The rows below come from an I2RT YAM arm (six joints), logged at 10 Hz.
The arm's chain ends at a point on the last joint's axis. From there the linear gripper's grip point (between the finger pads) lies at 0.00 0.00 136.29 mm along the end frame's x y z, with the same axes.
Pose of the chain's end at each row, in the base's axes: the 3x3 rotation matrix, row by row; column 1 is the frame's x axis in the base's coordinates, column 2 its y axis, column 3 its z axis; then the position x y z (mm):
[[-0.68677 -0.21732 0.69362], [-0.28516 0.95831 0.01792], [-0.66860 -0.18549 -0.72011]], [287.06 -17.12 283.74]
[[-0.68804 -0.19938 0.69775], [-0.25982 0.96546 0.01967], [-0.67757 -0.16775 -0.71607]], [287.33 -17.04 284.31]
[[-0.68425 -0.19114 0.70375], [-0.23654 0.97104 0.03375], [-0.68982 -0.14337 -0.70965]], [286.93 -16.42 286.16]
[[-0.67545 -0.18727 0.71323], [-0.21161 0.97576 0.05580], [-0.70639 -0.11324 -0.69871]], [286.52 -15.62 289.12]
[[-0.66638 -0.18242 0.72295], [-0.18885 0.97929 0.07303], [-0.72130 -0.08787 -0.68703]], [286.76 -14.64 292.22]
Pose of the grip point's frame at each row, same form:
[[-0.68677 -0.21732 0.69362], [-0.28516 0.95831 0.01792], [-0.66860 -0.18549 -0.72011]], [381.59 -14.68 185.60]
[[-0.68804 -0.19938 0.69775], [-0.25982 0.96546 0.01967], [-0.67757 -0.16775 -0.71607]], [382.43 -14.36 186.72]
[[-0.68425 -0.19114 0.70375], [-0.23654 0.97104 0.03375], [-0.68982 -0.14337 -0.70965]], [382.84 -11.82 189.44]
[[-0.67545 -0.18727 0.71323], [-0.21161 0.97576 0.05580], [-0.70639 -0.11324 -0.69871]], [383.73 -8.02 193.89]
[[-0.66638 -0.18242 0.72295], [-0.18885 0.97929 0.07303], [-0.72130 -0.08787 -0.68703]], [385.29 -4.69 198.58]

